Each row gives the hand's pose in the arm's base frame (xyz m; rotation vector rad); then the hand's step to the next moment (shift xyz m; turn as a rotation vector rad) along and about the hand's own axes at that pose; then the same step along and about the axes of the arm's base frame.
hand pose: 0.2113 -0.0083 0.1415 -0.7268 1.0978 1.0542
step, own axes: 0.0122 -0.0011 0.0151 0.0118 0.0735 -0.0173
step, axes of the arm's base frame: 0.0074 0.0167 -0.0067 -0.0735 0.0146 -0.0148
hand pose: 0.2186 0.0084 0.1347 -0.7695 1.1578 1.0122
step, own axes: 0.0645 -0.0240 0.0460 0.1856 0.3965 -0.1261
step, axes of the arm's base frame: 0.0443 0.0476 -0.0513 -0.3986 0.0782 -0.2062
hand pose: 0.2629 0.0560 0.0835 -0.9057 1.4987 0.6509
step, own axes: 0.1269 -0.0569 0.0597 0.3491 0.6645 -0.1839
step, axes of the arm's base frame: 0.0817 -0.0030 -0.1274 -0.6526 0.1473 -0.3869
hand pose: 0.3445 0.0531 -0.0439 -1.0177 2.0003 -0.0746
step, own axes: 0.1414 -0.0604 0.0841 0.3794 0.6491 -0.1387
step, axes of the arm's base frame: 0.0575 -0.1108 -0.1230 -0.6192 0.1302 -0.4291
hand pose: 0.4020 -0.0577 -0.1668 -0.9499 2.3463 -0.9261
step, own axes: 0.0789 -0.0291 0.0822 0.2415 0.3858 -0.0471
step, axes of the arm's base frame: 0.0099 -0.1077 -0.0462 -0.3573 0.0509 -0.2813
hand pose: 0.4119 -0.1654 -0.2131 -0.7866 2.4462 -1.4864
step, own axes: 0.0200 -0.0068 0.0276 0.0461 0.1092 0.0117
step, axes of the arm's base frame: -0.0034 -0.0342 -0.0051 -0.0722 0.0066 -0.0945
